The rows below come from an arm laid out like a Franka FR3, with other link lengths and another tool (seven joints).
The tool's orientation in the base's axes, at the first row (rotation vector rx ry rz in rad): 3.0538, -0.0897, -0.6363
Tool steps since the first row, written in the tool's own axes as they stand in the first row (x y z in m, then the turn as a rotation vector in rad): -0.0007, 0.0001, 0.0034, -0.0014, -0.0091, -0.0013; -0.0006, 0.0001, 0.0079, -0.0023, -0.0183, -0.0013; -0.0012, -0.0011, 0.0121, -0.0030, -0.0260, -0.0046; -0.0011, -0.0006, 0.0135, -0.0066, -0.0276, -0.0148; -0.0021, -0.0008, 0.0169, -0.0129, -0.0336, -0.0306; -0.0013, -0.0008, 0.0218, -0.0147, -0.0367, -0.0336; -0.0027, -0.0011, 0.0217, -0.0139, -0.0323, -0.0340; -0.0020, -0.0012, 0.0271, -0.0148, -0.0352, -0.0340; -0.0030, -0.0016, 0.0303, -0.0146, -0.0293, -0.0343
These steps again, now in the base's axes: -0.0020, -0.0001, -0.0028, -0.0003, 0.0092, 0.0015; -0.0037, -0.0001, -0.0070, -0.0006, 0.0184, 0.0015; -0.0059, 0.0011, -0.0106, 0.0004, 0.0262, 0.0046; -0.0064, 0.0005, -0.0120, 0.0013, 0.0281, 0.0153; -0.0086, 0.0008, -0.0147, 0.0022, 0.0346, 0.0321; -0.0099, 0.0007, -0.0195, 0.0019, 0.0378, 0.0355; -0.0111, 0.0011, -0.0189, 0.0025, 0.0334, 0.0357; -0.0126, 0.0011, -0.0241, 0.0019, 0.0363, 0.0359; -0.0148, 0.0015, -0.0266, 0.0019, 0.0304, 0.0363
